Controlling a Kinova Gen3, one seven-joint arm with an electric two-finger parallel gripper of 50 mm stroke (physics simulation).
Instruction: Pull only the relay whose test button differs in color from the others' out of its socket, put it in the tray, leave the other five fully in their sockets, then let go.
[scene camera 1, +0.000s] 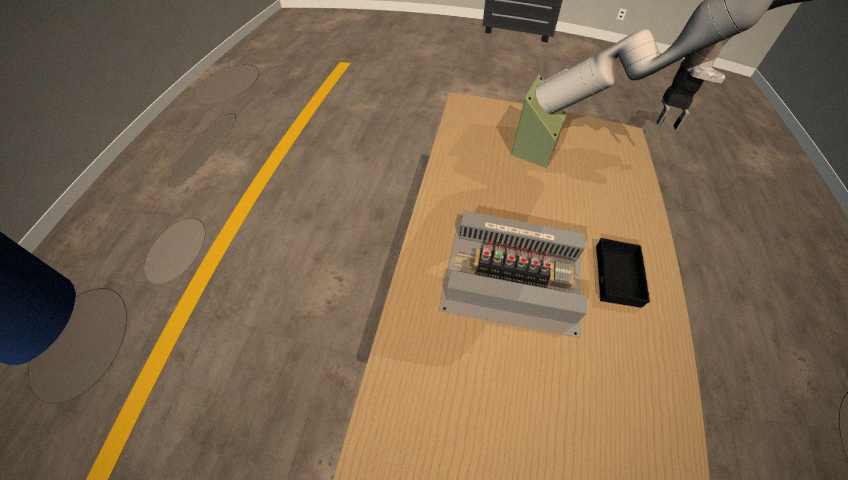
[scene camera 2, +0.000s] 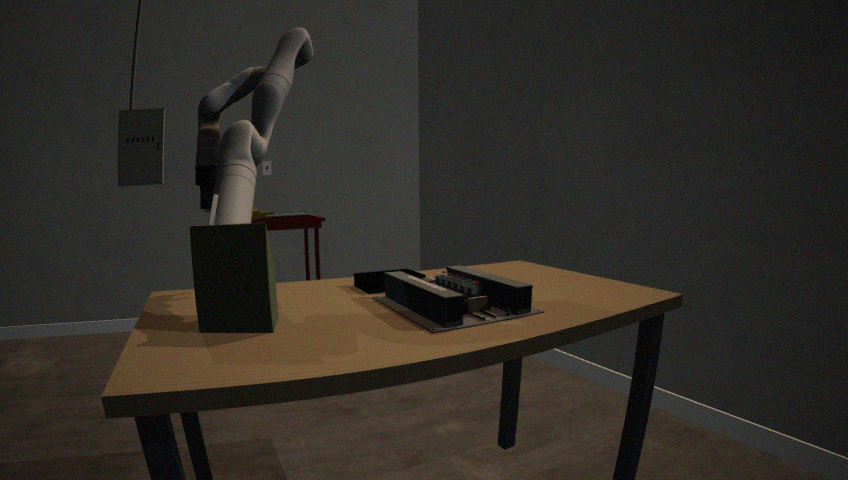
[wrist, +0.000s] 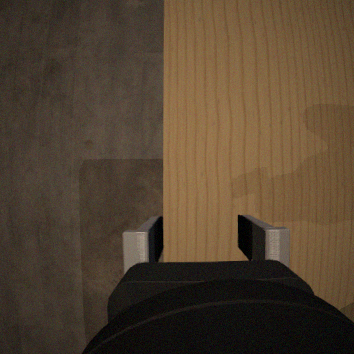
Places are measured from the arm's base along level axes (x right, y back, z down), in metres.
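Where they show: gripper, fingertip midpoint: (scene camera 1: 666, 125) (wrist: 200, 231); arm's base at its link origin: (scene camera 1: 545, 99) (scene camera 2: 227, 243).
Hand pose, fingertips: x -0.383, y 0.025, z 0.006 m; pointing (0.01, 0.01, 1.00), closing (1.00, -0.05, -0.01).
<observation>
Each offset is from my fingertips to the centre of the thing. "*": to the spot under its first point. Level surfaces: height alone.
Six relays stand in a row in their sockets on the grey panel {dx +0.394, dy -0.515, dz +0.157 m} (scene camera 1: 508, 320) (scene camera 2: 437, 327). The relay with the green test button {dx +0.447, dy -0.516, dz +0.115 m} (scene camera 1: 498, 256) is second from the left in scene camera 1; the other relays, such as the one with a red button at the right end {* dx +0.339, dy -0.527, dz +0.096 m} (scene camera 1: 546, 267), have red buttons. The black tray {dx +0.132, dy -0.461, dz +0.145 m} (scene camera 1: 623, 273) (scene camera 2: 370, 281) lies right of the panel in scene camera 1, and no relay shows in it there. My gripper (scene camera 1: 670, 126) (wrist: 200, 231) is open and empty, high over the table's edge on the arm's base side, far from relays and tray. Its fingertips are hidden in scene camera 2.
Grey ducts, one at the back {* dx +0.403, dy -0.451, dz +0.104 m} (scene camera 1: 520, 236) and one at the front {* dx +0.403, dy -0.601, dz +0.100 m} (scene camera 1: 514, 291), flank the relay row. Thin red wires rise behind the relays. Terminal blocks {dx +0.297, dy -0.512, dz +0.134 m} (scene camera 1: 562, 274) stand at the row's right end. The green arm base (scene camera 1: 532, 137) (scene camera 2: 235, 279) stands on the wooden table {dz +0.163 m} (scene camera 1: 523, 386) (scene camera 2: 321, 350).
</observation>
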